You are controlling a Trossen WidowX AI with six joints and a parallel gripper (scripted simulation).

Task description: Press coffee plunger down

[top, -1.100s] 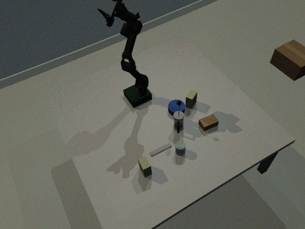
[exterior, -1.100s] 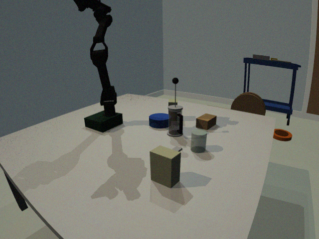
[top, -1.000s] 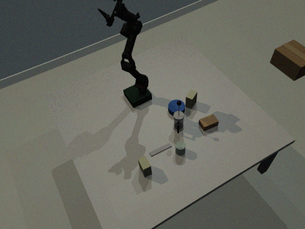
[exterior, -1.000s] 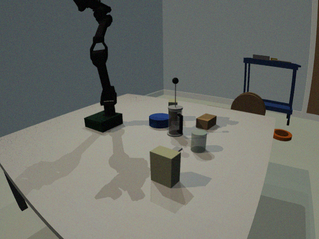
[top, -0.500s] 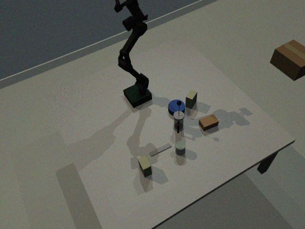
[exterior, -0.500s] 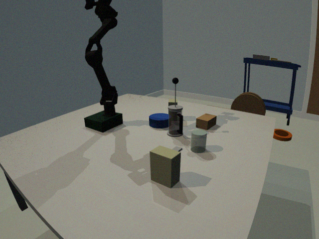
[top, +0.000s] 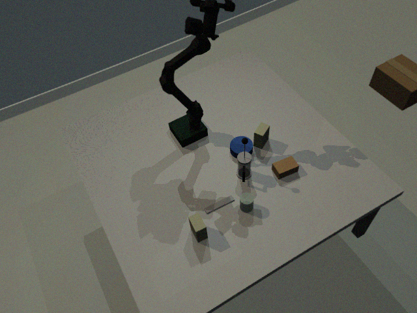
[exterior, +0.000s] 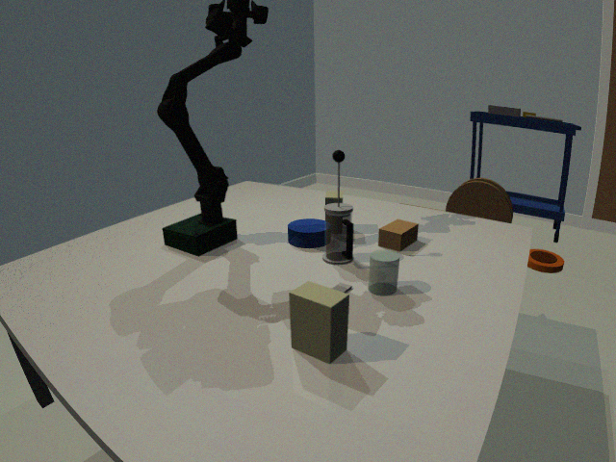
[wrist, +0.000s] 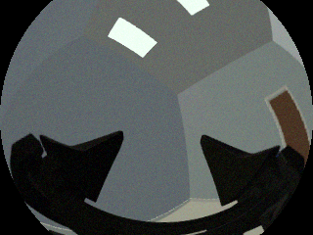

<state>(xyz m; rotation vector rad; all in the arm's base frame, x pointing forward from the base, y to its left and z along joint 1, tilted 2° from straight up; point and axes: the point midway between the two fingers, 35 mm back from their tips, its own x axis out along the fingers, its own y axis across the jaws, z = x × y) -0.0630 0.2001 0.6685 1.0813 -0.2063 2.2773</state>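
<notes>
Now: the coffee press 620 mm below my gripper tip, 470 mm ahead of it and 90 mm to the right of it. Round my gripper tip: brown box (730 mm below, 530 mm ahead, 110 mm to the left); then thin grey bar (750 mm below, 570 mm ahead, 270 mm to the right); then blue flat cylinder (730 mm below, 320 mm ahead, 30 mm to the right).
</notes>
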